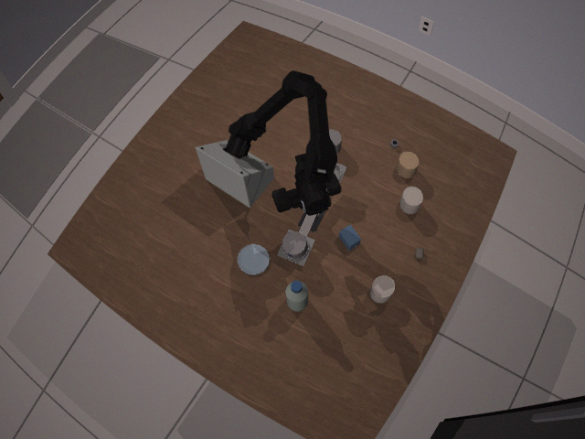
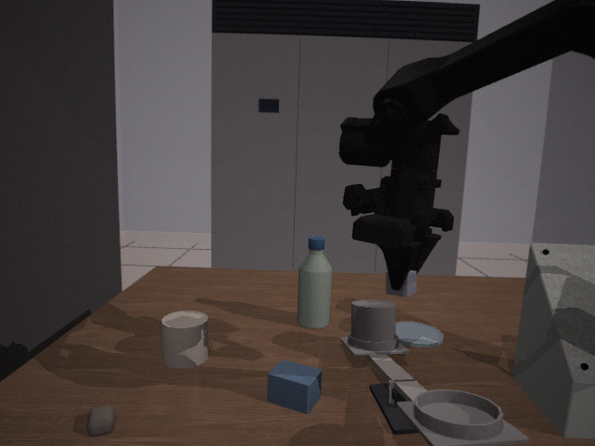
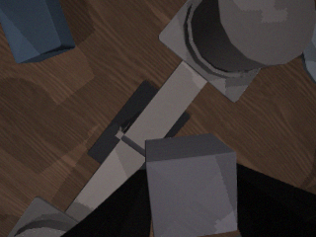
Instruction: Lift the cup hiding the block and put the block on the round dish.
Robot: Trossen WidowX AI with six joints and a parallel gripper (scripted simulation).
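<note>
Right now the pale blue round dish is 180 mm to the right of my gripper tip, 150 mm below it and 80 mm behind it. Also, from my gripper tip: green bottle: 230 mm to the right, 110 mm ahead, 40 mm below; blue box: 140 mm ahead, 130 mm below, 30 mm to the left; cup: 110 mm to the right, 90 mm below, 20 mm ahead.
</note>
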